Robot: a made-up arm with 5 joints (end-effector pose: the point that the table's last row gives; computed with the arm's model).
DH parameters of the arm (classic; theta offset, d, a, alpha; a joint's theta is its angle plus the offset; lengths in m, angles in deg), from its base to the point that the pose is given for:
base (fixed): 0 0 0.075 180
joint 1: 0 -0.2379 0.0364 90
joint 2: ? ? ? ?
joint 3: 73.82 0 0.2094 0
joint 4: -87.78 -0.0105 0 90
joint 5: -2.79 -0.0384 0 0
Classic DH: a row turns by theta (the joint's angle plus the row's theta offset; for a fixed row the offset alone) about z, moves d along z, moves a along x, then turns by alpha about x.
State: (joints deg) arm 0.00 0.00 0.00 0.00 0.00
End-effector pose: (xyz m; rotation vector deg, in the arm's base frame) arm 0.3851 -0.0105 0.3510 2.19 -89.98 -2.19
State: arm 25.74 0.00 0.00 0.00 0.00
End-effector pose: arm 0.3498 -0.1442 0.3510 -18.06 -88.95 -22.37
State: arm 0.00 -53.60 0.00 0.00 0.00
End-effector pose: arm 0.1828 -0.0105 0.5254 3.50 -143.56 -1.15
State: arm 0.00 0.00 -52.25 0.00 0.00
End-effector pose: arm 0.2827 -0.0105 0.5437 3.46 -142.21 -1.18
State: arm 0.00 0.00 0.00 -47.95 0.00
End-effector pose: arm 0.3725 -0.0105 0.3795 3.36 -137.92 -1.29
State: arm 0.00 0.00 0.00 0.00 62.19
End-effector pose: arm 0.3851 -0.0105 0.3510 -46.26 -81.11 46.26
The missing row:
joint 2: -76.04 0 0.1082 0
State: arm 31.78 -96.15 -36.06 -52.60 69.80
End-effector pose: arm -0.1479 0.1257 0.3989 65.54 56.18 28.41
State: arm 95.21 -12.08 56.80 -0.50 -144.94
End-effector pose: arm 0.0444 -0.2200 0.1778 -24.05 48.74 109.79
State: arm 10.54 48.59 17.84 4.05 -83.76
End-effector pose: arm 0.3054 -0.0536 0.0630 13.57 -17.37 -96.05
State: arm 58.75 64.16 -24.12 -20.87 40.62
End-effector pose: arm 0.2445 -0.2995 0.1192 -53.14 -47.36 -18.17
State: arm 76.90 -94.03 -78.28 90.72 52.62
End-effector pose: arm 0.0029 0.2635 0.3145 -153.57 -77.02 -2.96
